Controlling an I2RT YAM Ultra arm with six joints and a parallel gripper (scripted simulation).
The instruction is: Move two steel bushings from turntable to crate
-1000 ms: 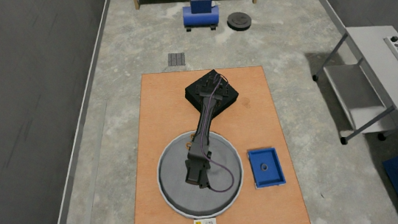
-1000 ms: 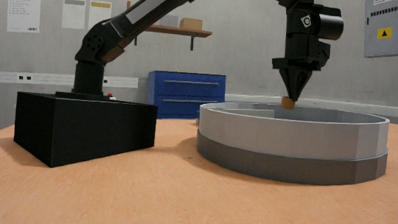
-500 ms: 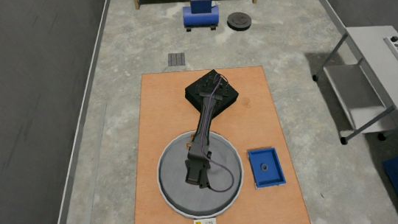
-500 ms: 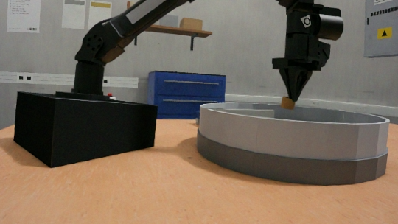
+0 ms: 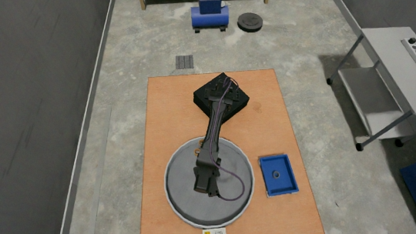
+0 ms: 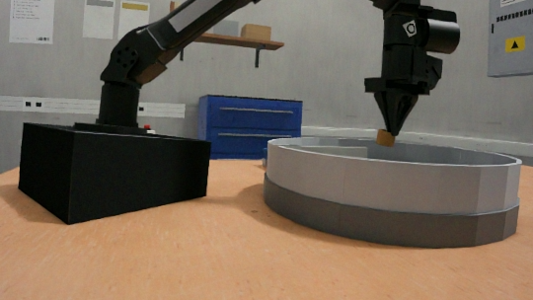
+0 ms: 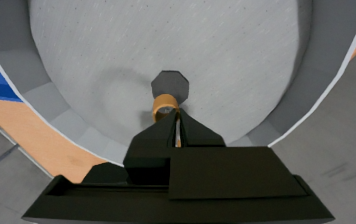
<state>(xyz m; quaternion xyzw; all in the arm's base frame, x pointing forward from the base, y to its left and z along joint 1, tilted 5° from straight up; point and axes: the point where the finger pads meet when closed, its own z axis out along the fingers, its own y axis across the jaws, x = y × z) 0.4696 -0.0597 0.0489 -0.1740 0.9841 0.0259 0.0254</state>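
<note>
Now: hand 1 cm past the grey turntable, 1 cm to the right of it and 8 cm above it. From my hand the other things lie so: blue crate: 5 cm behind, 35 cm to the left, 10 cm below.
</note>
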